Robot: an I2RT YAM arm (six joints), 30 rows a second.
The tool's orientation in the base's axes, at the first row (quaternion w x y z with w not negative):
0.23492 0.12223 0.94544 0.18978
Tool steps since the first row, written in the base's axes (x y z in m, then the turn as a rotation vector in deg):
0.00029 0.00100 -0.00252 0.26 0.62 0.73
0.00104 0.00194 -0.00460 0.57 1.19 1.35
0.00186 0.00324 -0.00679 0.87 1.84 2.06
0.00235 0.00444 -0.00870 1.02 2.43 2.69
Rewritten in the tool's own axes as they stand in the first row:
0.00107 -0.00011 0.00250 -0.32 0.90 -0.28
0.00156 -0.00002 0.00486 -0.65 1.71 -0.47
0.00214 0.00035 0.00744 -0.98 2.63 -0.70
0.00286 0.00070 0.00960 -1.17 3.45 -0.97

